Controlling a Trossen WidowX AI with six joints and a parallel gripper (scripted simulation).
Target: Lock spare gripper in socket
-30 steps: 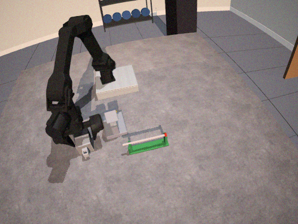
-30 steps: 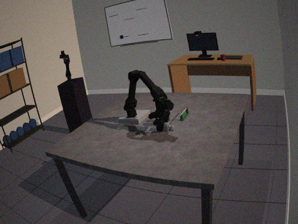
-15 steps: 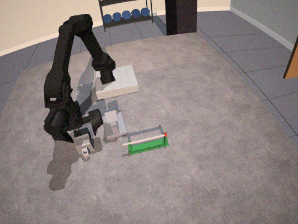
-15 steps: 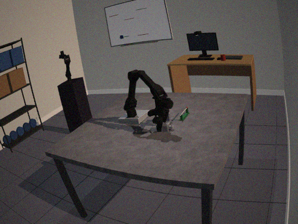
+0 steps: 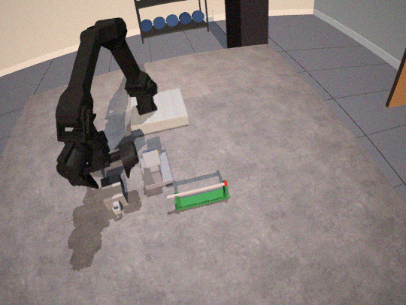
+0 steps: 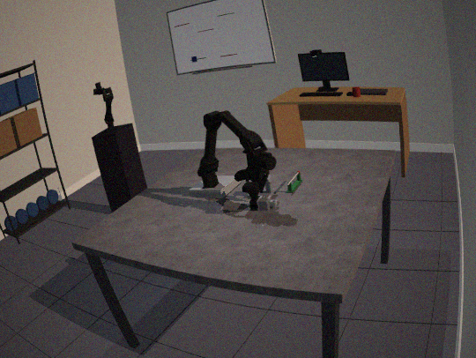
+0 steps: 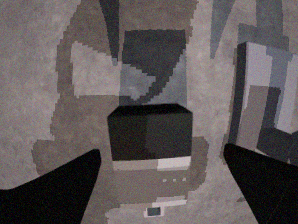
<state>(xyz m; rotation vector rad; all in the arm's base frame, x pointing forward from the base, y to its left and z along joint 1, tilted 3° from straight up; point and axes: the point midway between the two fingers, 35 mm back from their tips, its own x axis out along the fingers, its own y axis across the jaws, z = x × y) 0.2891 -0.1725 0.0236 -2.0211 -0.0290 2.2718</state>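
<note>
My gripper tip is 30 mm short of the spare gripper, 20 mm above it and 10 mm to the left of it. Also, from my gripper tip: mount socket 120 mm to the left, 10 mm behind, 10 mm above; then green cradle 200 mm to the left, 120 mm ahead, 20 mm below.
</note>
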